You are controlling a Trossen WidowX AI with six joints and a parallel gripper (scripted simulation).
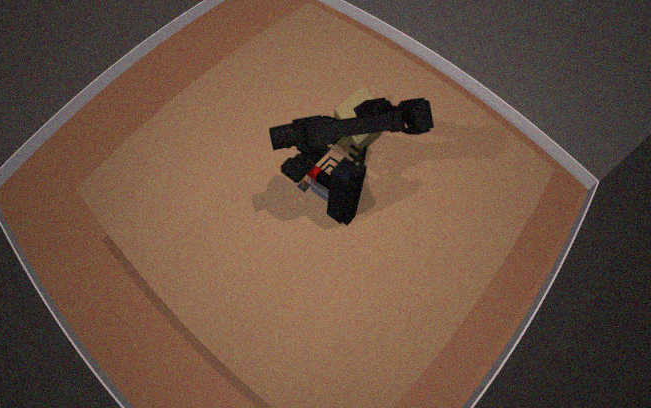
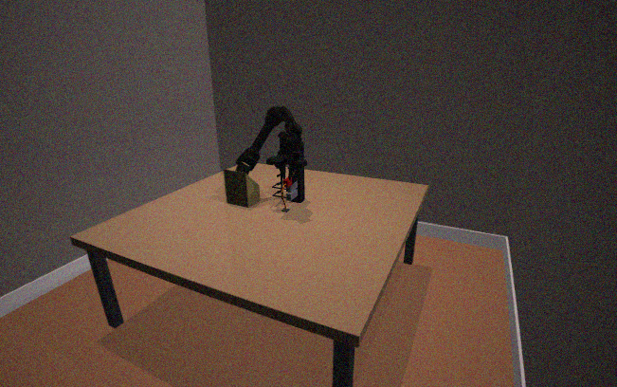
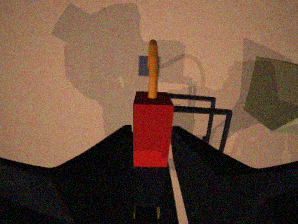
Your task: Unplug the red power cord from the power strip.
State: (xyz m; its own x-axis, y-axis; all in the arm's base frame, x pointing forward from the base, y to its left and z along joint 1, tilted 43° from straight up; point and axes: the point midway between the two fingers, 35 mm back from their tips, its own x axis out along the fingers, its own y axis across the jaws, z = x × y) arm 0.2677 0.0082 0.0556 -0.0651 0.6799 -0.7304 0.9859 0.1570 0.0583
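Now: the red plug 2 cm to the left of my gripper tip, 1 cm below it and 1 cm behind it. Also, from my gripper tip: black power strip (12 cm to the left, 2 cm below, 2 cm behind).
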